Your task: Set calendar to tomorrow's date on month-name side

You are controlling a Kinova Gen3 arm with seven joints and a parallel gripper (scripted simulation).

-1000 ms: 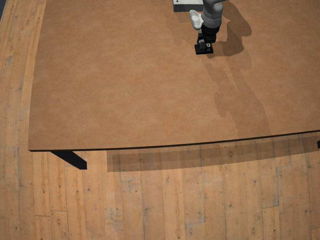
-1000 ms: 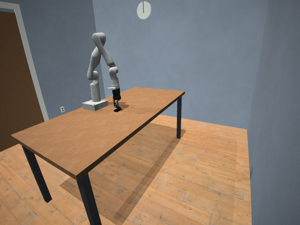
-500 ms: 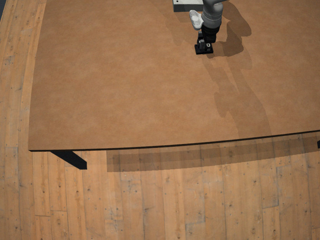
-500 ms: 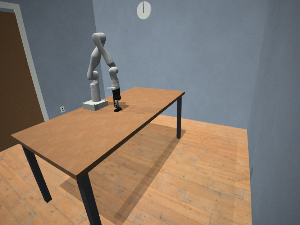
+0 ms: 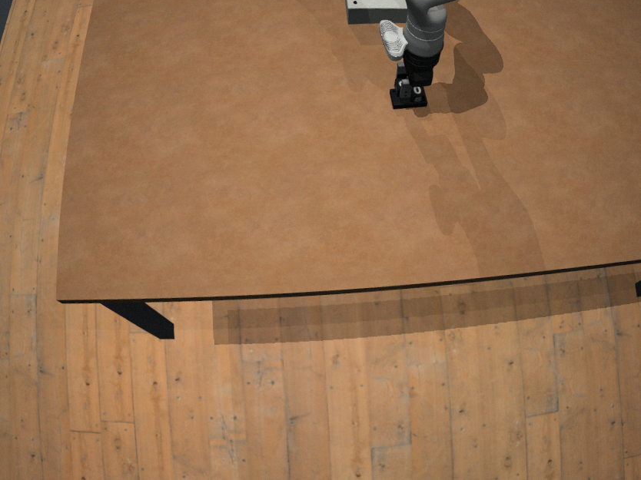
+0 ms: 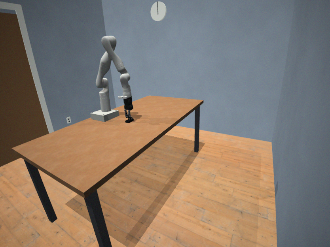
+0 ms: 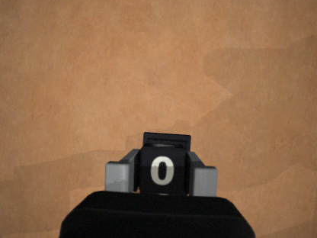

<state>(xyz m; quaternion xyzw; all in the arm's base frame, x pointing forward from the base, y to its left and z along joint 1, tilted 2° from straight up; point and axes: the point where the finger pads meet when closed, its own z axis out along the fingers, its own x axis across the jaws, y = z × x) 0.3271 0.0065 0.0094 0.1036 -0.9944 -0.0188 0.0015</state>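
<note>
Now: hand 6 cm above the black tray, 2 cm to the right of it and 1 cm past it.
</note>
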